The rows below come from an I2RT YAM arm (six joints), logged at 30 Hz.
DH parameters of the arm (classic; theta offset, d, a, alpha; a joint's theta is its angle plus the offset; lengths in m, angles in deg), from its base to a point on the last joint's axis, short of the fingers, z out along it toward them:
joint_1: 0 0.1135 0.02 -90
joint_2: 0 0 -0.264 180
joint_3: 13.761 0 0.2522 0
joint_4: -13.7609 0 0.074 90
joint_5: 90 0 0 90
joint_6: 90 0.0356 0 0
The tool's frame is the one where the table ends.
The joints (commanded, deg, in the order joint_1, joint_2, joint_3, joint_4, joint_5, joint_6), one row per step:
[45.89, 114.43, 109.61, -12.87, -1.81, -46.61]
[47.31, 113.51, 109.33, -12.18, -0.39, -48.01]
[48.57, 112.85, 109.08, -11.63, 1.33, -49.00]
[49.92, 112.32, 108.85, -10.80, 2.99, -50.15]
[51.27, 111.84, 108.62, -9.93, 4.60, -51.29]
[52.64, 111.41, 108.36, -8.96, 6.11, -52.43]
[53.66, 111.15, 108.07, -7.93, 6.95, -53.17]
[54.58, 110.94, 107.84, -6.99, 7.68, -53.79]
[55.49, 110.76, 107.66, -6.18, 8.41, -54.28]
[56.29, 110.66, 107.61, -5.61, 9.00, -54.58]
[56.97, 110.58, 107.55, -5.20, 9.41, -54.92]
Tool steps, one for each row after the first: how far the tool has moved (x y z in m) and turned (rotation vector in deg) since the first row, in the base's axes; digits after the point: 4 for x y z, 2 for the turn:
[-0.0105, 0.0050, 0.0069, -0.22, -2.21, 0.47]
[-0.0192, 0.0094, 0.0117, -0.48, -3.90, 0.35]
[-0.0282, 0.0145, 0.0160, -0.66, -5.77, 0.39]
[-0.0372, 0.0196, 0.0200, -0.80, -7.58, 0.44]
[-0.0463, 0.0248, 0.0236, -0.87, -9.35, 0.58]
[-0.0530, 0.0290, 0.0258, -0.65, -10.62, 0.89]
[-0.0590, 0.0327, 0.0278, -0.38, -11.71, 1.18]
[-0.0651, 0.0363, 0.0296, -0.10, -12.63, 1.42]
[-0.0703, 0.0396, 0.0312, 0.18, -13.28, 1.65]
[-0.0749, 0.0423, 0.0322, 0.31, -13.81, 1.96]

